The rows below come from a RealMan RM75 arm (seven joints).
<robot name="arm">
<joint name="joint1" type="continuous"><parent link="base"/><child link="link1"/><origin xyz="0.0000 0.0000 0.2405"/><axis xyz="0 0 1"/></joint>
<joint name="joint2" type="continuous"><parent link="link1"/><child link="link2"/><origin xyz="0.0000 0.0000 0.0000"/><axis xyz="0 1 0"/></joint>
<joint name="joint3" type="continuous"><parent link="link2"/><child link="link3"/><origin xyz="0.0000 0.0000 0.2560"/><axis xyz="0 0 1"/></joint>
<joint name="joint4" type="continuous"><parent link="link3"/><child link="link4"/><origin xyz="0.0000 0.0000 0.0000"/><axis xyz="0 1 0"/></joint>
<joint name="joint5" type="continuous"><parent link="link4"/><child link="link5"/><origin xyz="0.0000 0.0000 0.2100"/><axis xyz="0 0 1"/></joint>
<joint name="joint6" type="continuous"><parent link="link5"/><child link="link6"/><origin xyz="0.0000 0.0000 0.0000"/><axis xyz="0 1 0"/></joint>
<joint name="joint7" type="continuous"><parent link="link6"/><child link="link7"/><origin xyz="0.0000 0.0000 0.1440"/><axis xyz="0 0 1"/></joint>
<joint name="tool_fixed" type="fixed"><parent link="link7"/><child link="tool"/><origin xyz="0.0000 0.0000 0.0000"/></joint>
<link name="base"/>
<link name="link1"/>
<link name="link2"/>
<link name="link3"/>
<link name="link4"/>
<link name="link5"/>
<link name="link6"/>
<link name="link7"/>
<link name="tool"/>
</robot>
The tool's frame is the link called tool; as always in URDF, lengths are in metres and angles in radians. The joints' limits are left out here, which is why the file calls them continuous.
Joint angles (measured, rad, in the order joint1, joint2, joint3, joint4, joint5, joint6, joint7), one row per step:
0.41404 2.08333 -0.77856 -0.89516 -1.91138 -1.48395 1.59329
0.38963 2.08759 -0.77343 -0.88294 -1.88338 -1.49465 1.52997
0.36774 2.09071 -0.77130 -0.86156 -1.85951 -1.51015 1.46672
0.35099 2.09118 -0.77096 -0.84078 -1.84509 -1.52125 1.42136
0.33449 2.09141 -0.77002 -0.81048 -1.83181 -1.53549 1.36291
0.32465 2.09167 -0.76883 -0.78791 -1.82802 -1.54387 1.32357
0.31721 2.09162 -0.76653 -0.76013 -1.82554 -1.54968 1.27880
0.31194 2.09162 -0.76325 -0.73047 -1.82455 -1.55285 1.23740
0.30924 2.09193 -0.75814 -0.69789 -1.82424 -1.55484 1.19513
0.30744 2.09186 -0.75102 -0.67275 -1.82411 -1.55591 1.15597
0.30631 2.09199 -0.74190 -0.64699 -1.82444 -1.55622 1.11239
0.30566 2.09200 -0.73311 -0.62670 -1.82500 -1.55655 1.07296
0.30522 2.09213 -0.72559 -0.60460 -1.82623 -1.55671 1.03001
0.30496 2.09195 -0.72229 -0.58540 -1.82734 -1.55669 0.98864
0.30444 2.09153 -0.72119 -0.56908 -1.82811 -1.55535 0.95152
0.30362 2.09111 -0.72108 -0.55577 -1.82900 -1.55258 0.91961
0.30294 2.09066 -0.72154 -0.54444 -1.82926 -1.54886 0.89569
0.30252 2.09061 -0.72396 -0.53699 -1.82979 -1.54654 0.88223
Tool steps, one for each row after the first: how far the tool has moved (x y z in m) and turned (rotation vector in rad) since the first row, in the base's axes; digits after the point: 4 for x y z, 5 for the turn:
0.0051 -0.0076 -0.0011 0.02321 0.00833 0.02740
0.0101 -0.0161 -0.0043 0.03596 0.01786 0.05438
0.0149 -0.0231 -0.0072 0.04176 0.02367 0.06919
0.0201 -0.0314 -0.0116 0.04631 0.02937 0.08989
0.0239 -0.0371 -0.0152 0.04693 0.03073 0.10209
0.0277 -0.0425 -0.0194 0.04907 0.03060 0.11559
0.0313 -0.0474 -0.0240 0.05081 0.03134 0.12522
0.0344 -0.0519 -0.0289 0.05338 0.03329 0.13467
0.0369 -0.0551 -0.0321 0.06098 0.03175 0.14564
0.0393 -0.0581 -0.0352 0.07179 0.02835 0.15894
0.0412 -0.0604 -0.0375 0.08348 0.02328 0.17295
0.0429 -0.0630 -0.0403 0.09418 0.01706 0.18938
0.0442 -0.0653 -0.0432 0.10246 0.00881 0.20853
0.0453 -0.0674 -0.0457 0.10955 -0.00045 0.22612
0.0465 -0.0691 -0.0480 0.11568 -0.01031 0.24079
0.0476 -0.0705 -0.0498 0.12007 -0.01802 0.25017
0.0481 -0.0716 -0.0515 0.11989 -0.02209 0.25579

